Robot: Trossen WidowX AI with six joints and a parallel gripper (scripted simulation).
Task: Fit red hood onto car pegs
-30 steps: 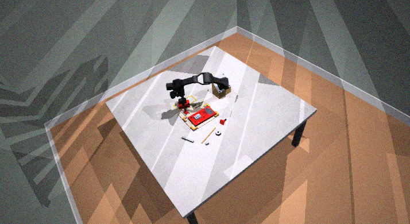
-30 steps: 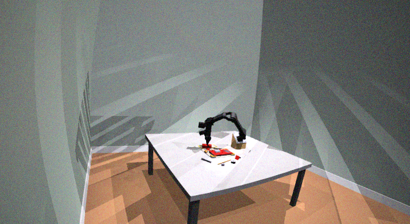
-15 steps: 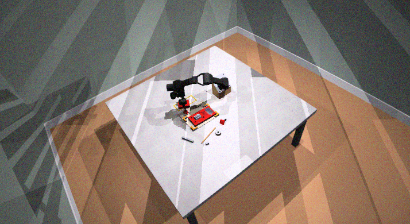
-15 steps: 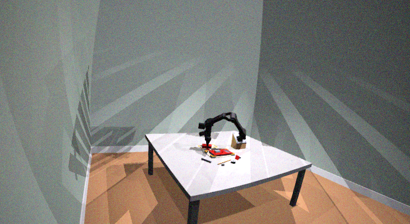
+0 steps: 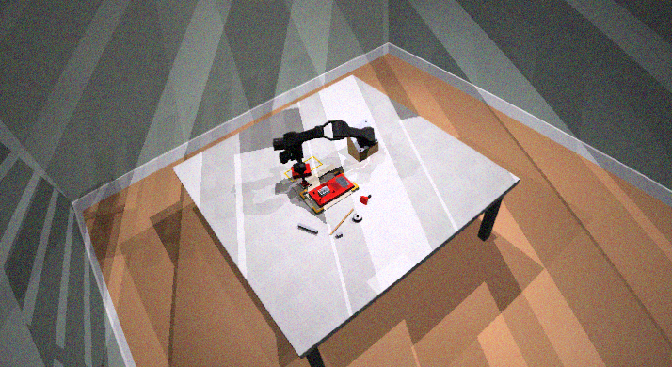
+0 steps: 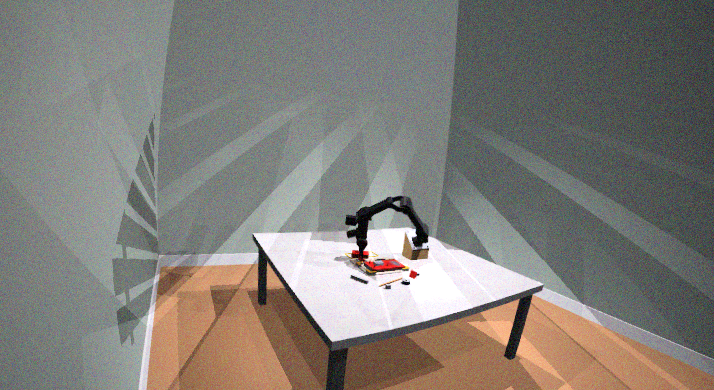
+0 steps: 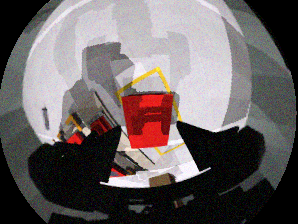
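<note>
Now: the red hood 10 mm below my gripper tip. Also, from my gripper tip: grey engine block: 210 mm to the left, 10 mm behind; then grey bar: 330 mm to the left, 160 mm ahead, 20 mm below; then wooden stick: 390 mm to the left, 20 mm below, 20 mm ahead.
</note>
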